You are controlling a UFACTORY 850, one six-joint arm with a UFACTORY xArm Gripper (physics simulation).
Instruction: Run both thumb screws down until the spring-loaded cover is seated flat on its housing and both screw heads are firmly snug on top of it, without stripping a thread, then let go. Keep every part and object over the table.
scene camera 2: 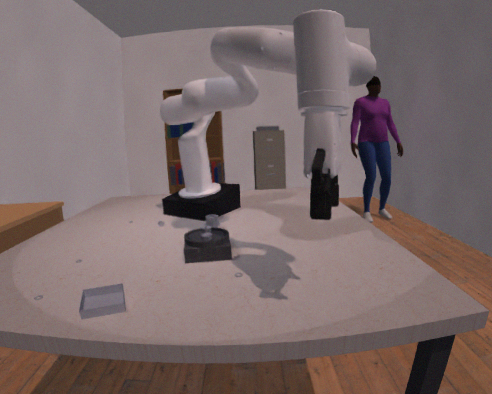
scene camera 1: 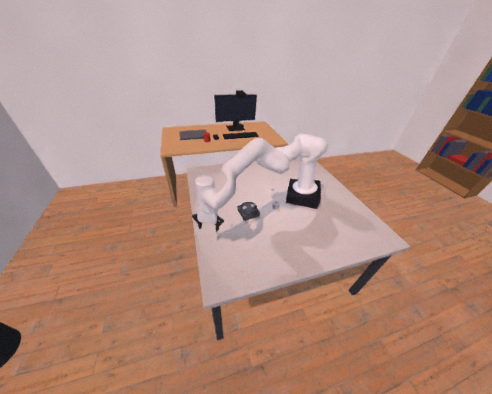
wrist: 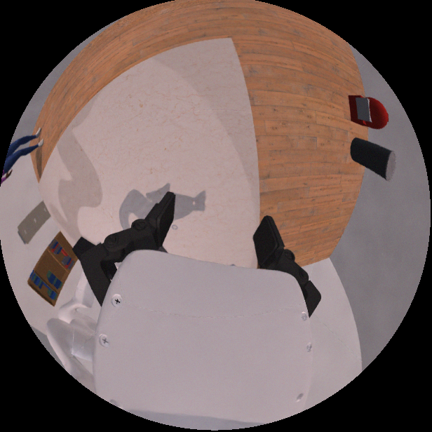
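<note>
The dark housing (scene camera 1: pixel 249 215) (scene camera 2: pixel 207 254) stands on the table, with the dark round cover (scene camera 2: pixel 192 237) on top. Pale spots on it in scene camera 1 look like screw heads; one pale screw (scene camera 2: pixel 206 233) shows at the cover in scene camera 2. A taller pale knob (scene camera 2: pixel 212 220) shows at the cover's back edge; whether it is on the cover or behind it I cannot tell. Cover seating and screw tightness are too small to tell. My gripper (scene camera 1: pixel 208 227) (scene camera 2: pixel 327 204) (wrist: pixel 217 216) is open and empty, above the table, to one side of the housing and apart from it.
A shallow clear tray (scene camera 2: pixel 102 314) lies near the table's edge in scene camera 2. Small rings (scene camera 2: pixel 238 274) (wrist: pixel 174 227) lie on the table (scene camera 1: pixel 300 260) (scene camera 2: pixel 350 305) (wrist: pixel 200 90). The arm's black base (scene camera 1: pixel 303 199) (scene camera 2: pixel 202 205) stands behind the housing. The wrist view shows the table edge close to one finger.
</note>
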